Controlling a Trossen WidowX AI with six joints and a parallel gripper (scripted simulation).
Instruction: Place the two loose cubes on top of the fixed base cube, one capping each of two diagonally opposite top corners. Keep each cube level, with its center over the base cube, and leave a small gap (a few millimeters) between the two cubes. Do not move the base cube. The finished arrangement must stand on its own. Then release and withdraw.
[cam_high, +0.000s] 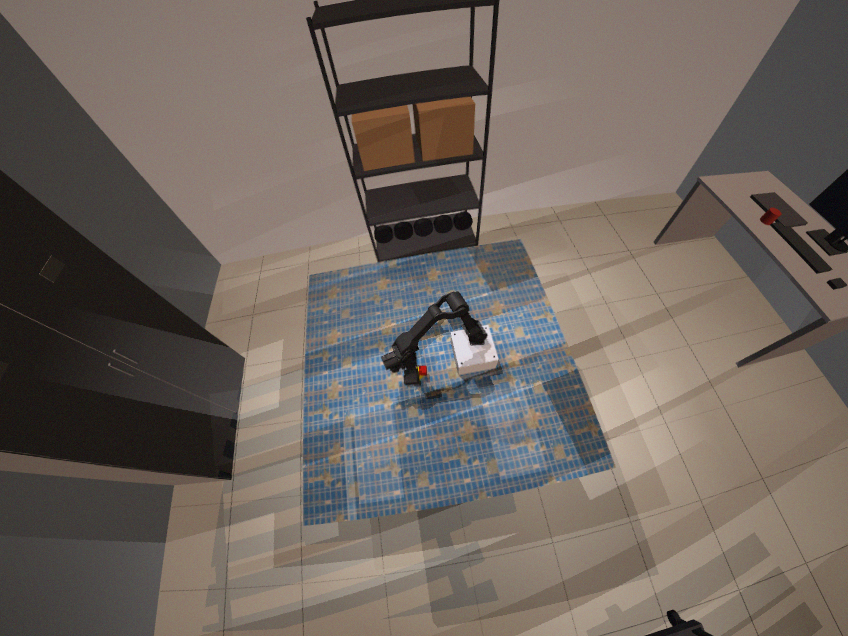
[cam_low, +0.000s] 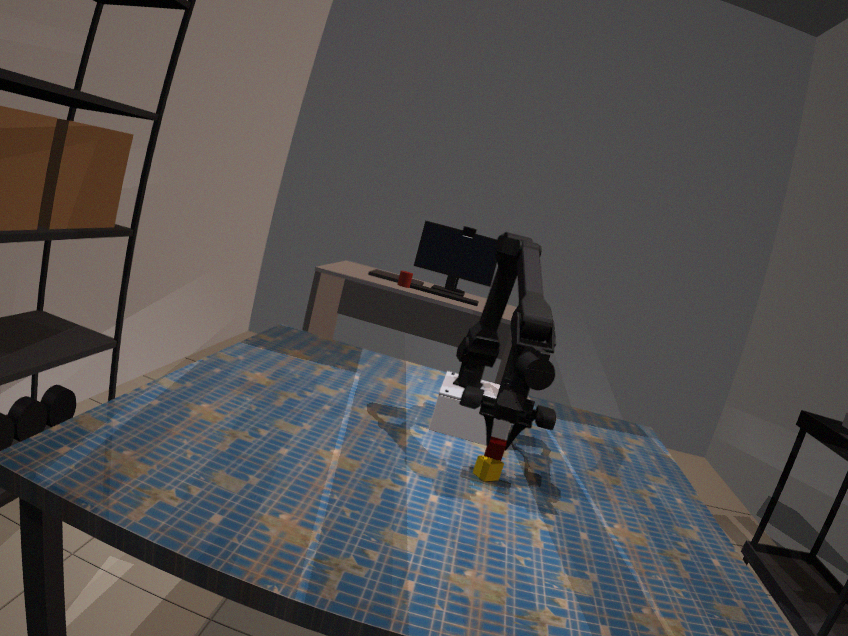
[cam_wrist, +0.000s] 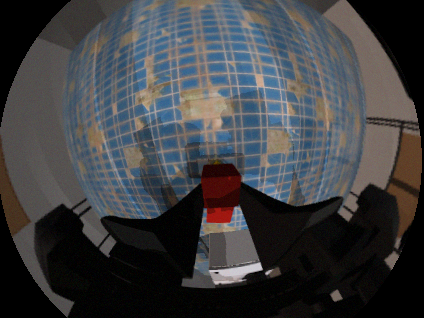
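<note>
Right now my gripper tip is 20 mm past the yellow cube and 60 mm above it.
</note>
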